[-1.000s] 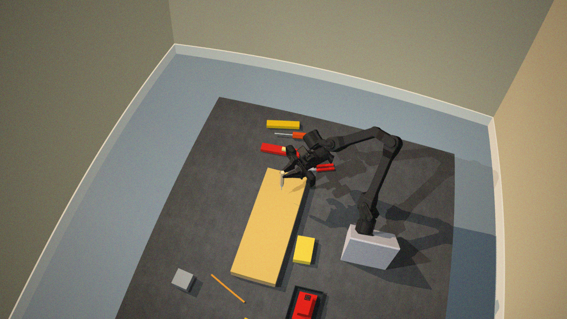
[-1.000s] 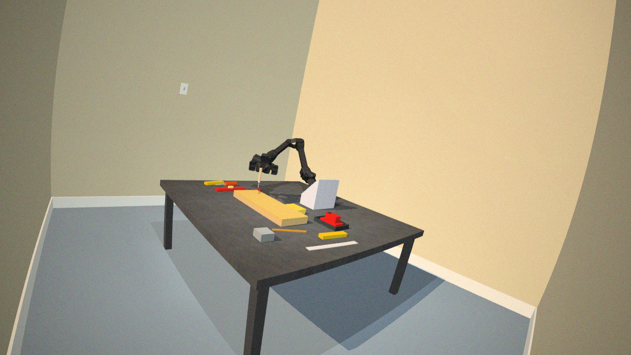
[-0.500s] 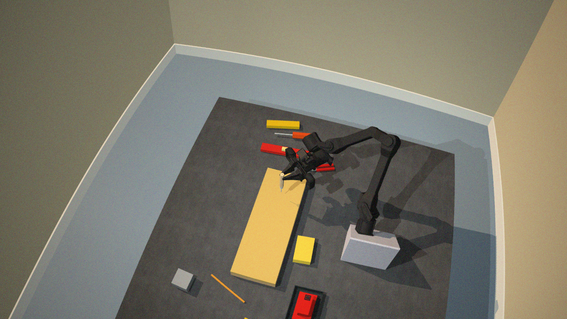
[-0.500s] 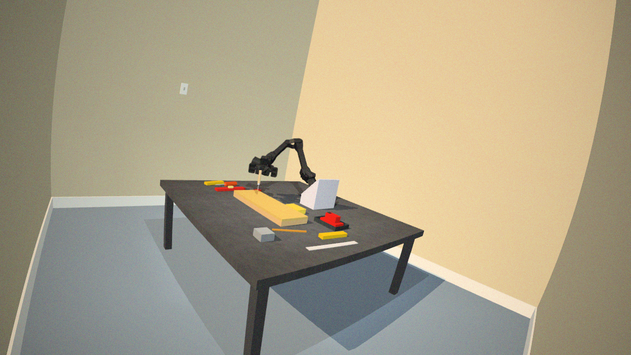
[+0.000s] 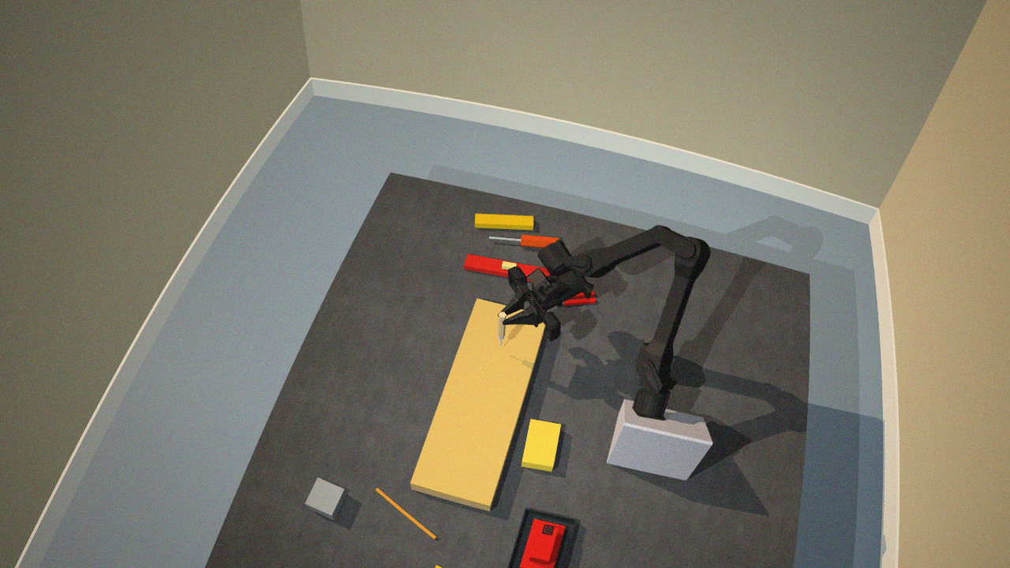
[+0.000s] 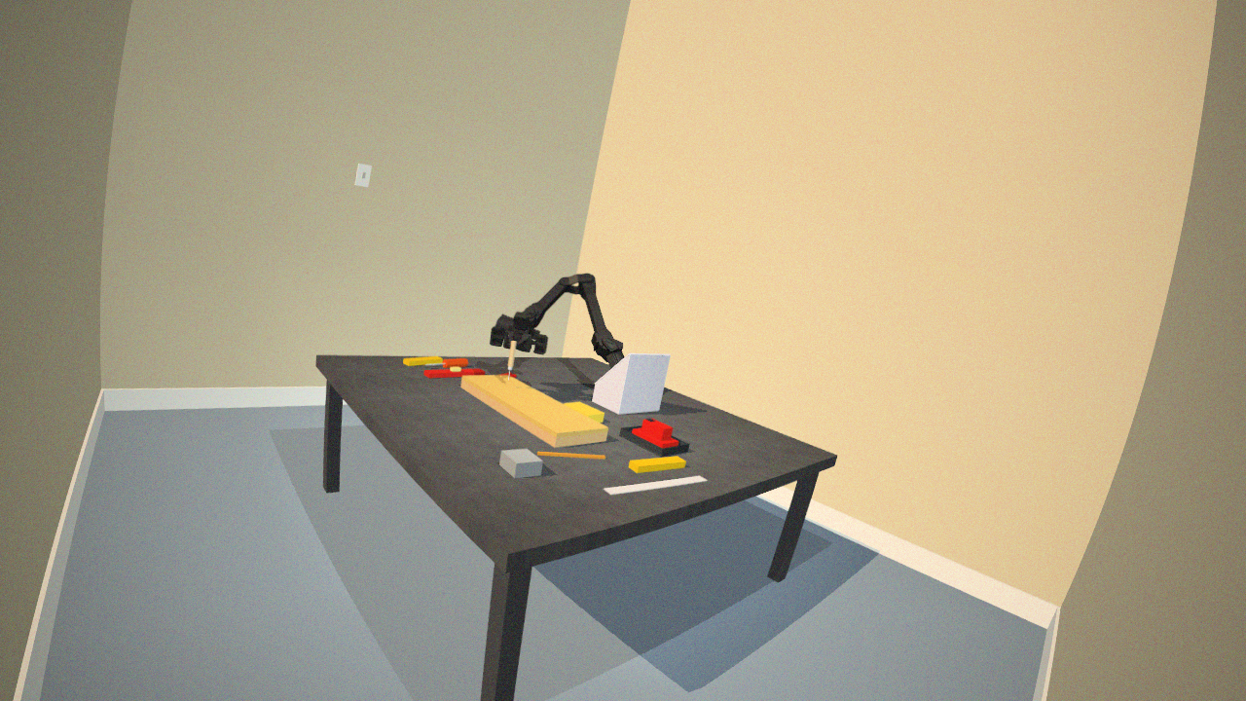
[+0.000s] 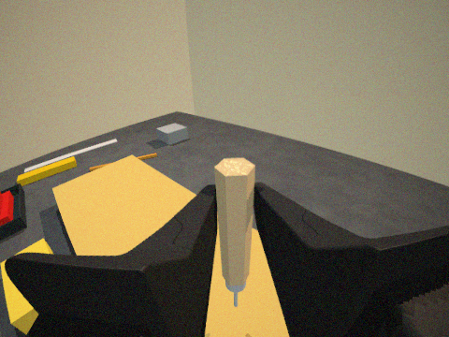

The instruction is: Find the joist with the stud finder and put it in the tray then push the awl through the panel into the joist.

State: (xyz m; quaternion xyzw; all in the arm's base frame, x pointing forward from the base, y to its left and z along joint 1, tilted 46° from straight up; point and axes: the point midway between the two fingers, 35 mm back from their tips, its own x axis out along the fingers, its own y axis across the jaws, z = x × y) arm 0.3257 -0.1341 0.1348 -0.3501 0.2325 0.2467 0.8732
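The awl lies 60 mm below my gripper tip. The rest, counted from my gripper tip: square indicator 440 mm to the left, 160 mm behind, 110 mm below; yellow block 220 mm to the left, 160 mm below, 130 mm behind; red level 270 mm to the right, 160 mm below, 10 mm ahead.
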